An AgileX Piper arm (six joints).
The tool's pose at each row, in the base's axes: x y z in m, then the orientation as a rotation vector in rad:
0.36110, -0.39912, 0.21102, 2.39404, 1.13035, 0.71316
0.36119, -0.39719, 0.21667, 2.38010, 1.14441, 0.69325
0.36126, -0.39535, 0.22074, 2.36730, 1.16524, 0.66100
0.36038, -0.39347, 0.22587, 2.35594, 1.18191, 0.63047
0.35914, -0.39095, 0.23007, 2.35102, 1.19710, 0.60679
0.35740, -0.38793, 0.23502, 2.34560, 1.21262, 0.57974
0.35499, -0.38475, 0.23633, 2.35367, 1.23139, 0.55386
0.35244, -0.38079, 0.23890, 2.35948, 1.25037, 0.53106
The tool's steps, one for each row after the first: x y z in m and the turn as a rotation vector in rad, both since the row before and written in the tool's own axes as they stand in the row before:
0.00314, 0.00199, -0.00467, -0.00221, -0.01171, -0.01805
0.00256, 0.00122, -0.00345, 0.00367, -0.01814, -0.02353
0.00223, 0.00125, -0.00491, 0.00302, -0.01789, -0.02031
0.00226, 0.00019, -0.00451, 0.00679, -0.01247, -0.01507
0.00249, 0.00002, -0.00552, 0.00731, -0.01468, -0.01611
0.00159, -0.00251, -0.00297, 0.01961, -0.01026, -0.01114
0.00235, -0.00237, -0.00420, 0.01760, -0.00830, -0.01161

